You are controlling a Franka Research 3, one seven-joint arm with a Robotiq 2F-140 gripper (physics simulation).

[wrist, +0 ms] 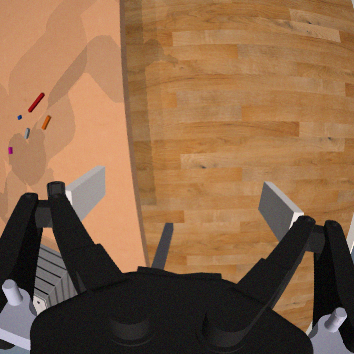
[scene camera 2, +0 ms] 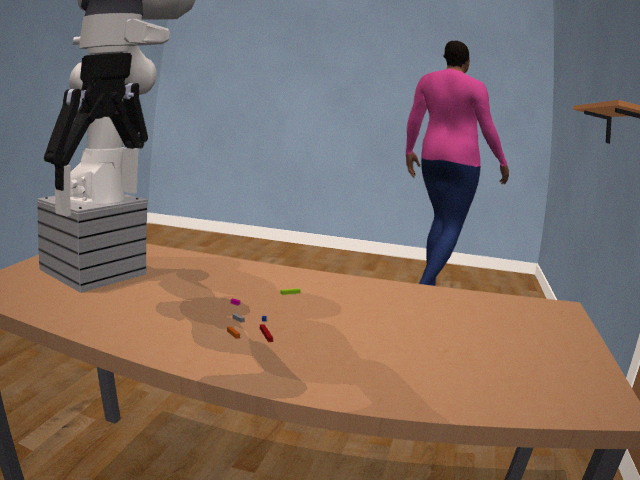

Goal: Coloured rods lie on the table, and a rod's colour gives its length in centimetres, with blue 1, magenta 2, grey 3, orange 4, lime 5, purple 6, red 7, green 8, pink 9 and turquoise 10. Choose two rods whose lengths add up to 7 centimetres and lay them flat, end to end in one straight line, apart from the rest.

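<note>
My gripper (scene camera 2: 96, 180) (wrist: 183, 188) is open and empty, high above the table and well away from the rods. A magenta rod (scene camera 2: 235, 301) (wrist: 10, 150), a grey rod (scene camera 2: 238, 317) (wrist: 27, 133), an orange rod (scene camera 2: 233, 332) (wrist: 46, 122), a blue rod (scene camera 2: 264, 318) (wrist: 20, 117) and a red rod (scene camera 2: 266, 332) (wrist: 36, 102) lie flat, apart from each other. A lime rod (scene camera 2: 290, 291) lies behind them in the scene view; it does not show in the wrist view.
The wooden table (scene camera 2: 465, 361) (wrist: 110, 150) bears the striped robot base block (scene camera 2: 111, 248) (wrist: 52, 270) at its left end. In the wrist view the gripper hangs partly past the table's edge, over the floor (wrist: 225, 125). A person (scene camera 2: 449, 118) in pink stands behind the table.
</note>
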